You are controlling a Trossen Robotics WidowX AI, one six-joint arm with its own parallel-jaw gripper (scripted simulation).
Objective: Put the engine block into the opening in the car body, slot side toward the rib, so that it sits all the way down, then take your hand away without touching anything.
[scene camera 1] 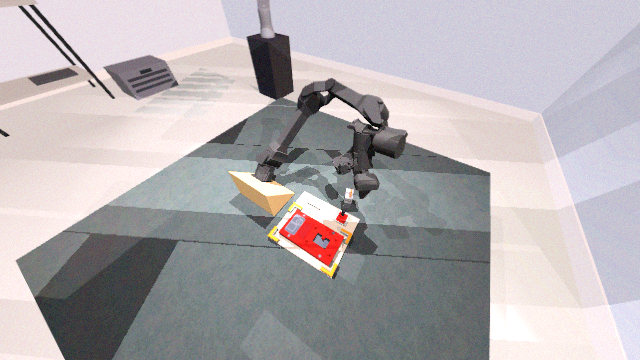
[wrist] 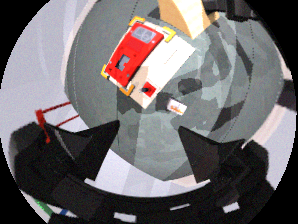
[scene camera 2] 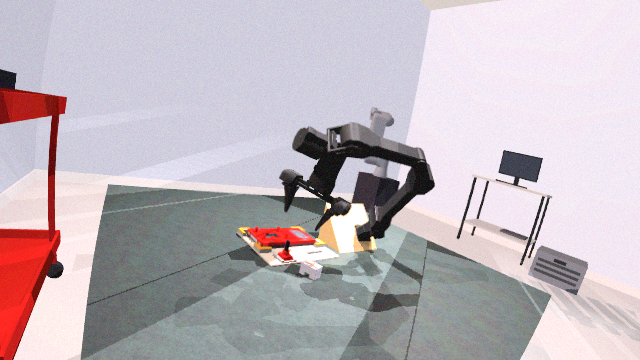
gripper: scene camera 1 358,189; wrist; scene camera 2
same spot on gripper: (scene camera 2: pixel 290 189) = (wrist: pixel 96 177)
